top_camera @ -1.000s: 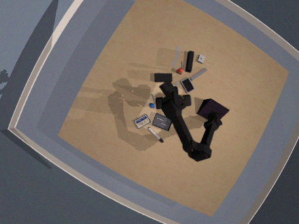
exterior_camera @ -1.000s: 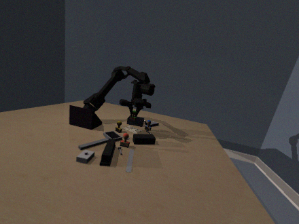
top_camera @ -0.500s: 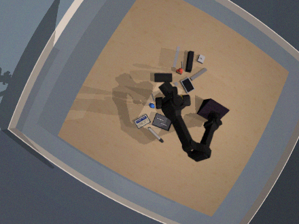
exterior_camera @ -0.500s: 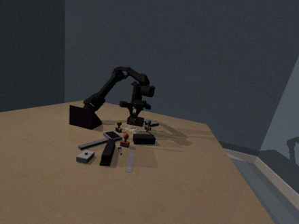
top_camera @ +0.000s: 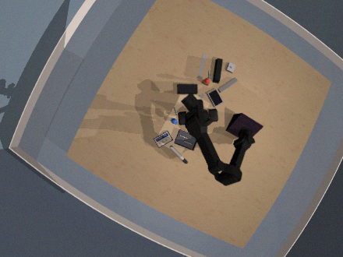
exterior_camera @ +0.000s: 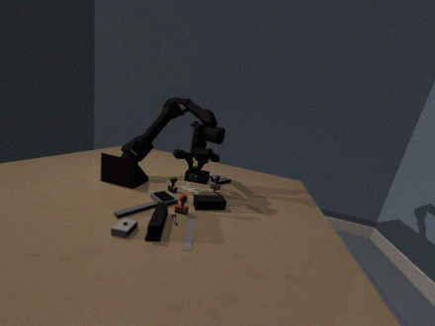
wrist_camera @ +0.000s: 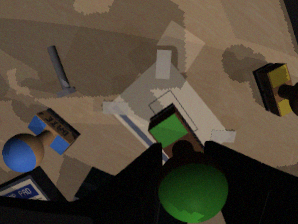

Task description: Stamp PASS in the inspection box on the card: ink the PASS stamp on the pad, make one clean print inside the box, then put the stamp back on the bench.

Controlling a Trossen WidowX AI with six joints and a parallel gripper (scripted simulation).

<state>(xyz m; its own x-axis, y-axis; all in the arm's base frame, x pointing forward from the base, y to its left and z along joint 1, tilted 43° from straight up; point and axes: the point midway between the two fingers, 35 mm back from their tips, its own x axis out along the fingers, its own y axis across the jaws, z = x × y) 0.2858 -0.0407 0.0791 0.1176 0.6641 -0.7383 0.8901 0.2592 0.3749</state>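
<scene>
Now: the white card 1 cm to the left of my gripper tip and 7 cm below it. From my gripper tip the other things lie so: yellow-knobbed stamp 7 cm behind, 6 cm to the right, 5 cm below; then blue-knobbed stamp 10 cm ahead, 6 cm to the left, 5 cm below; then green stamp right at my gripper tip.
</scene>
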